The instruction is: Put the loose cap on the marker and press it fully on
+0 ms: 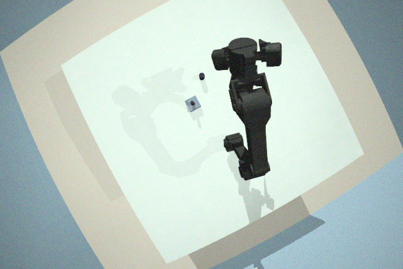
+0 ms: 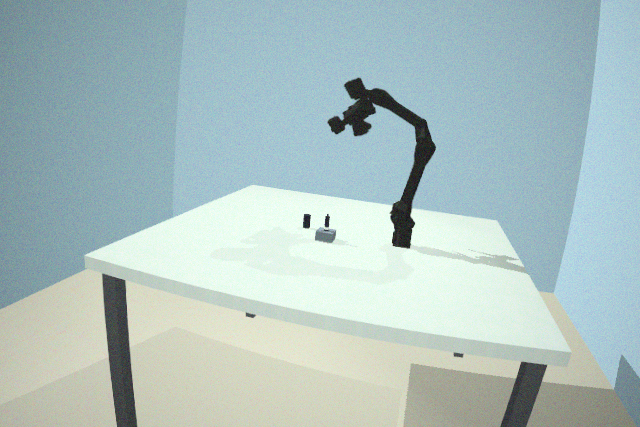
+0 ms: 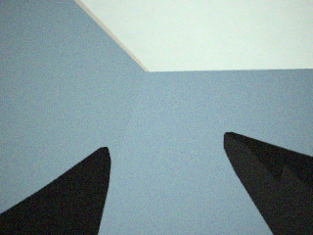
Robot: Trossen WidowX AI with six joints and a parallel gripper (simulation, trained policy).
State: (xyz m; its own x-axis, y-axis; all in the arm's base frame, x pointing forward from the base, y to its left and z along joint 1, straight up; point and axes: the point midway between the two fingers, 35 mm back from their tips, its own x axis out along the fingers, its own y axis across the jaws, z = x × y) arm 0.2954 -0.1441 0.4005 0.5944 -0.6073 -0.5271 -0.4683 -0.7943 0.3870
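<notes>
The dark cap is 5 cm ahead of my gripper tip, 14 cm to the left of it and 36 cm below it. Also, from my gripper tip: grey holder block 5 cm behind, 24 cm to the left, 37 cm below.
</notes>
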